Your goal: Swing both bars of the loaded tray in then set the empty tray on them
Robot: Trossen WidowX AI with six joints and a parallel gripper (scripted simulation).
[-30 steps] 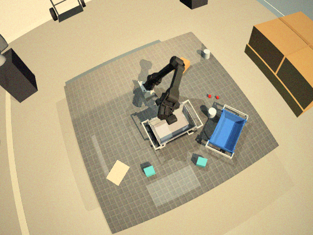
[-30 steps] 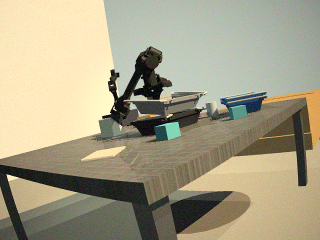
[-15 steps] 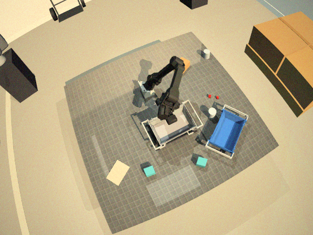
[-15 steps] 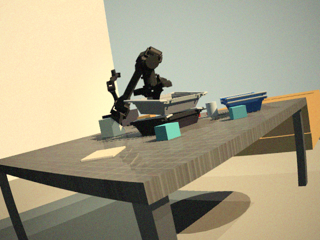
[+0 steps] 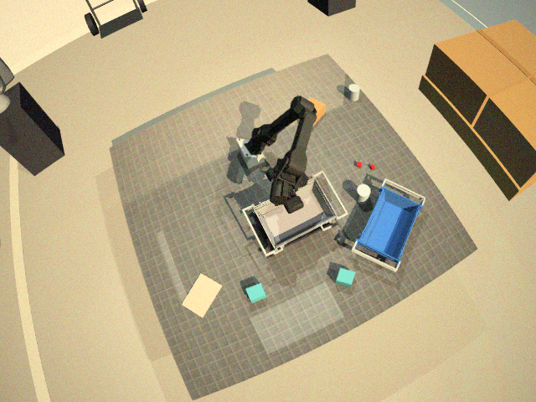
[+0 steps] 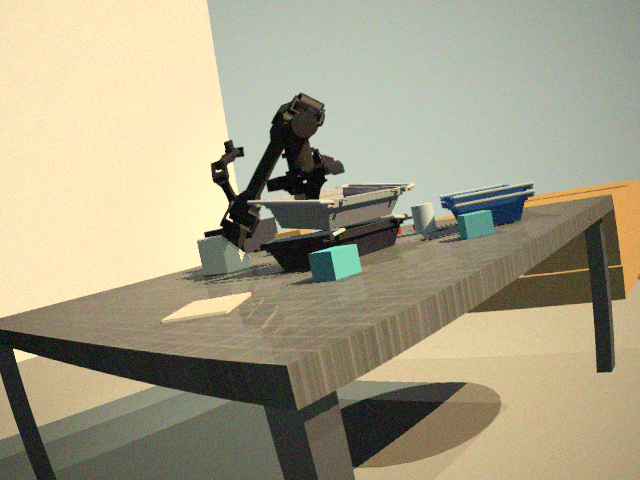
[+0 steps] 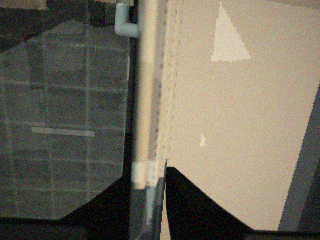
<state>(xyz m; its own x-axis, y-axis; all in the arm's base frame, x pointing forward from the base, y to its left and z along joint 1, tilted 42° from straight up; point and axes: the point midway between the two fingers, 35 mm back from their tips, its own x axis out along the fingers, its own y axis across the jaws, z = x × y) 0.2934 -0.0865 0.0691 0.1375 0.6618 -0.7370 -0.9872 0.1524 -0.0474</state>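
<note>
Right now the grey tray is 70 mm ahead of my gripper tip and 20 mm above it. Round my gripper tip: cream flat plate 130 mm ahead, 460 mm to the right, 100 mm below.
</note>
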